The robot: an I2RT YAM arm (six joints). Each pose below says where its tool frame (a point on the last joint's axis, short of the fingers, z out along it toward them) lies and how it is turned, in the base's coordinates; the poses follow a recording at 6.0 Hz.
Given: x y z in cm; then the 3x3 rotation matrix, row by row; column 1 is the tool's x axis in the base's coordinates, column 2 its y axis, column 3 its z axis. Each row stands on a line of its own.
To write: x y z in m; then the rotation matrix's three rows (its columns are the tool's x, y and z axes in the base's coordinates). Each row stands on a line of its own. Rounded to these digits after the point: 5 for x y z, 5 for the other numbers.
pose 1, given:
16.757, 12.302, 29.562
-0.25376, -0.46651, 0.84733
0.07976, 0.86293, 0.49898
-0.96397, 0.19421, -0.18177
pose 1, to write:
0.16757, 0.12302, 0.29562
-0.25376, -0.46651, 0.84733
0.07976, 0.86293, 0.49898
-0.96397, 0.19421, -0.18177

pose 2, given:
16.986, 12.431, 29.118
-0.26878, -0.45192, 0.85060
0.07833, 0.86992, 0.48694
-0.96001, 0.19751, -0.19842
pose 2, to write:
0.16986, 0.12431, 0.29118
-0.26878, -0.45192, 0.85060
0.07833, 0.86992, 0.48694
-0.96001, 0.19751, -0.19842

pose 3, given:
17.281, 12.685, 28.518
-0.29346, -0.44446, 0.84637
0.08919, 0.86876, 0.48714
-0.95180, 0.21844, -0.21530
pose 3, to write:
0.17281, 0.12685, 0.28518
-0.29346, -0.44446, 0.84637
0.08919, 0.86876, 0.48714
-0.95180, 0.21844, -0.21530

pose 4, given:
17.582, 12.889, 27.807
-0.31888, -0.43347, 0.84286
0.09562, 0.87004, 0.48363
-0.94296, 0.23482, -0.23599
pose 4, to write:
0.17582, 0.12889, 0.27807
-0.31888, -0.43347, 0.84286
0.09562, 0.87004, 0.48363
-0.94296, 0.23482, -0.23599

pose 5, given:
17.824, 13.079, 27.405
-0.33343, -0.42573, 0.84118
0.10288, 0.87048, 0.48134
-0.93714, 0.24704, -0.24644
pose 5, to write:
0.17824, 0.13079, 0.27405
-0.33343, -0.42573, 0.84118
0.10288, 0.87048, 0.48134
-0.93714, 0.24704, -0.24644

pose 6, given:
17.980, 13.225, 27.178
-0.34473, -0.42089, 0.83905
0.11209, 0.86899, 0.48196
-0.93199, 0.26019, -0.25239
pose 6, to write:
0.17980, 0.13225, 0.27178
-0.34473, -0.42089, 0.83905
0.11209, 0.86899, 0.48196
-0.93199, 0.26019, -0.25239

